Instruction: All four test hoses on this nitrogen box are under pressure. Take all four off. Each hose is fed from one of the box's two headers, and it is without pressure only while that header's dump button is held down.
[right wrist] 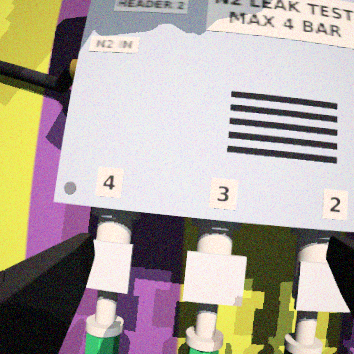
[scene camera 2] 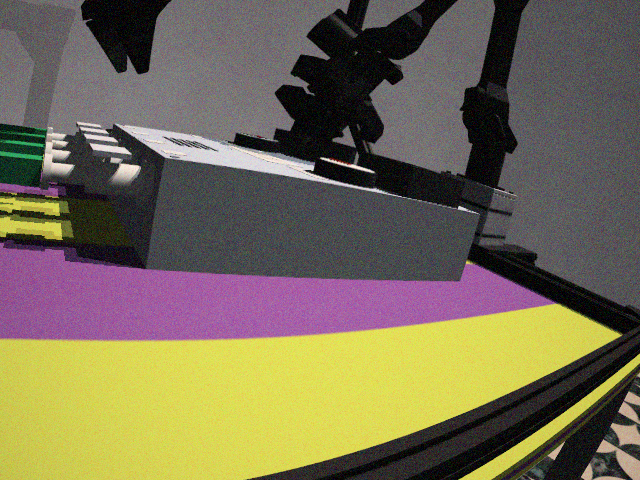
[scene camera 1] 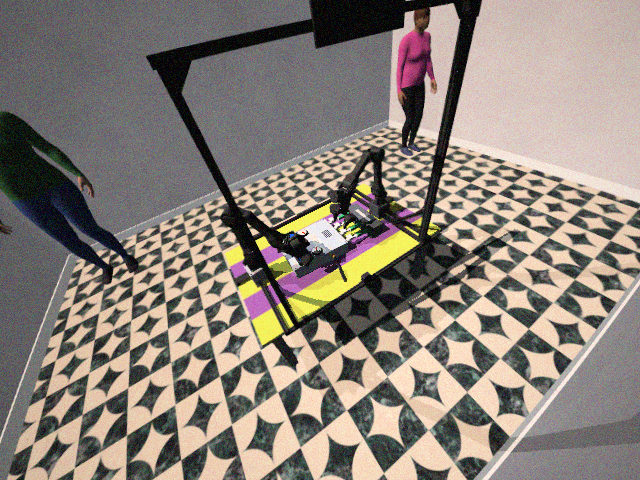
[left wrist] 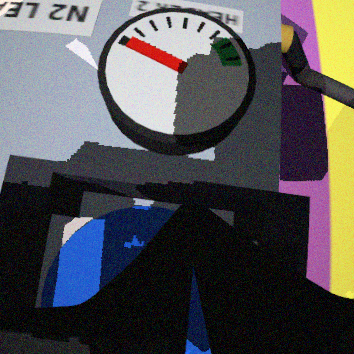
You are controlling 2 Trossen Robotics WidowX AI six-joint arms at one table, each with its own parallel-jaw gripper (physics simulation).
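Frame: origin at the left arm's base, x down, y back, z left, level; centimetres.
Seen in the pictures: left gripper, fingertip midpoint: (scene camera 2: 285, 151) (left wrist: 190, 216); right gripper, fingertip midpoint: (right wrist: 212, 246) (scene camera 2: 131, 72) (scene camera 1: 339, 225); left arm's base at its link origin: (scene camera 2: 480, 183) (scene camera 1: 254, 265); right arm's base at its link origin: (scene camera 1: 379, 202).
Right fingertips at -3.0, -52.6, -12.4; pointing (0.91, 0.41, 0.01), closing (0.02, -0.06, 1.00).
Observation:
Pixels of each thing's middle, then the offset from my right fingertips to it, as dx, dy, dz. "*": a spot on its surface instead. Level surfaces: height alone.
- blue dump button at the middle of its body: (left wrist: 145, 301) +7.2, +28.2, -0.8
- header 2 gauge at a spot on its surface: (left wrist: 147, 91) * +4.7, +20.9, -1.0
- Hose 4 at a spot on its surface: (right wrist: 110, 263) * +6.5, -1.8, -5.8
- hose 3 at a spot on its surface: (right wrist: 214, 277) * +6.5, -2.8, +0.6
- hose 2 at a spot on its surface: (right wrist: 312, 284) * +6.5, -3.7, +6.6
- black supply hose at a spot on its surface: (left wrist: 316, 81) (right wrist: 51, 75) * +13.0, +14.7, -13.4
- table at its surface level: dx +14.2
The grey nitrogen box (scene camera 1: 328, 234) (scene camera 2: 294, 229) (right wrist: 158, 116) stands on the striped table. My left gripper (scene camera 1: 302, 246) (scene camera 2: 353, 143) (left wrist: 190, 216) is shut, with its tips down on the blue dump button (left wrist: 81, 260) of header 2. The header 2 gauge (left wrist: 147, 91) has its red needle at the end mark far from the green zone. My right gripper (scene camera 1: 340, 210) (scene camera 2: 128, 59) (right wrist: 212, 246) is open and empty. It hangs over the hose side, with its fingers either side of ports 4 to 2. Hose 4 (right wrist: 110, 263), hose 3 (right wrist: 214, 277) and hose 2 (right wrist: 312, 284) sit plugged in with white couplers.
A black supply hose (left wrist: 316, 81) (right wrist: 28, 75) enters the box's side at N2 IN. A black gantry (scene camera 1: 447, 119) stands over the table (scene camera 1: 366, 267) (scene camera 2: 318, 405). A woman in pink (scene camera 1: 415, 71) stands at the back right and another person (scene camera 1: 94, 233) is at the left edge.

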